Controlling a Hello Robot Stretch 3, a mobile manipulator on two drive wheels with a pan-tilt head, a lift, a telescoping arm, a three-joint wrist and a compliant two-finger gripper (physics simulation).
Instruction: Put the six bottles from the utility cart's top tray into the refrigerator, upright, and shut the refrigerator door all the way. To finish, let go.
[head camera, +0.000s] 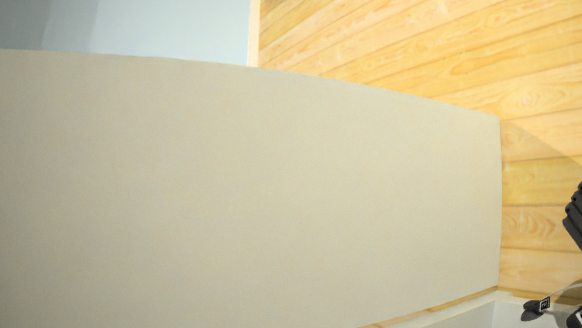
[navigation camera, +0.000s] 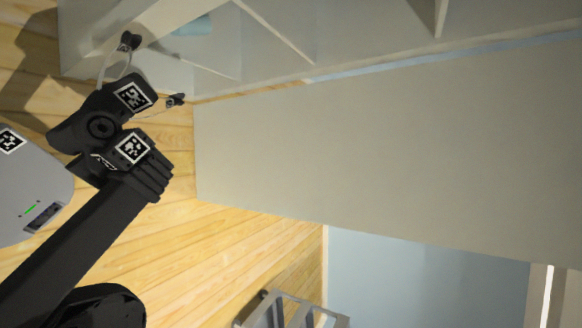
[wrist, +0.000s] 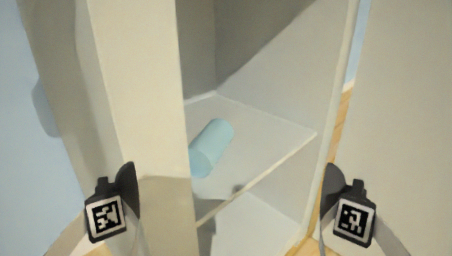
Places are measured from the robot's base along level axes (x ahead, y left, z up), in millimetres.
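Where they show: gripper, fingertip midpoint: (navigation camera: 161, 68).
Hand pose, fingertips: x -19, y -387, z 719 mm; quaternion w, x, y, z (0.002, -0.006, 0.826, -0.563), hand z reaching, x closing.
Observation:
After its pixels a point has its place.
The refrigerator (navigation camera: 185, 17) {z 780, x 46, y -485 mm} (wrist: 145, 100) is open. Its door (head camera: 275, 175) {z 922, x -601, y -579 mm} (navigation camera: 375, 145) {z 1125, x -521, y -653 mm} (wrist: 410, 125) stands open beside the compartments. A pale blue bottle (navigation camera: 197, 25) {z 577, x 20, y -705 mm} (wrist: 215, 142) is on a low shelf and appears to lie on its side, one end facing the wrist camera. The front wall edge partly hides it in the wrist view. My gripper (navigation camera: 152, 71) {z 719, x -19, y -387 mm} (wrist: 229, 183) {z 719, x -19, y -387 mm} is open and empty, in front of the lower compartments and apart from the bottle. In the head view, one fingertip shows at the bottom right. Other bottles are not visible.
Above the bottle's shelf are more compartments with dividing shelves (navigation camera: 277, 35) {z 896, x -85, y -655 mm}. My grey base (navigation camera: 32, 175) {z 160, x -117, y -86 mm} and dark arm (navigation camera: 75, 245) {z 924, x -94, y -24 mm} are at the left in the navigation view. A grey metal frame (navigation camera: 264, 303) {z 165, x -1884, y -105 mm}, possibly the cart, is at the bottom. A blue wall (navigation camera: 425, 280) {z 1463, x -3386, y -1129 mm} stands beyond the door.

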